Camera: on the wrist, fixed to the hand. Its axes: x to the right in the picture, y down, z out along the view.
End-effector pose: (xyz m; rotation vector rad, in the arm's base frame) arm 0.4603 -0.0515 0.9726 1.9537 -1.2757 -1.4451
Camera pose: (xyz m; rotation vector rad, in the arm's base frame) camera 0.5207 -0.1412 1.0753 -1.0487 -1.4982 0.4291
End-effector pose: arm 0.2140 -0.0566 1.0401 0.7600 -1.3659 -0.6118
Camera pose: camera 0.3232 -0.0006 1.1247 -1.7044 -0.7540 1.6458
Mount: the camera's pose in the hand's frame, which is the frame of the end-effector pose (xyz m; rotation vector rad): 0.0229 0.0959 -0.1118 -0.2657 0.1199 3.1277
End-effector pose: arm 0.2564 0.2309 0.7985 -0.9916 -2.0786 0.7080
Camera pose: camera 0.3747 0.3214 0.8044 2.2658 -1.0026 -0.7357
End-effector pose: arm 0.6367 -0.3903 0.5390 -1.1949 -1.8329 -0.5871
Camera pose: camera 0.7631 -0.4210 0.6117 -2.0909 1.4137 0.9456
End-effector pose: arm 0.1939 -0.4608 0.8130 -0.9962 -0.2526 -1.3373
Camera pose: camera 0.2434 -0.5657 0.7193 -0.3425 1.2148 1.5006
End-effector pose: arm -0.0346 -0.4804 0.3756 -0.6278 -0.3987 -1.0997
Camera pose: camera 0.0616 -0.5391 0.2780 -0.5620 0.8822 1.8392
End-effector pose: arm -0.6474 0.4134 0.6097 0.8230 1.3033 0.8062
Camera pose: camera -0.7606 0.4869 0.6730 -1.3044 0.9489 -1.8304
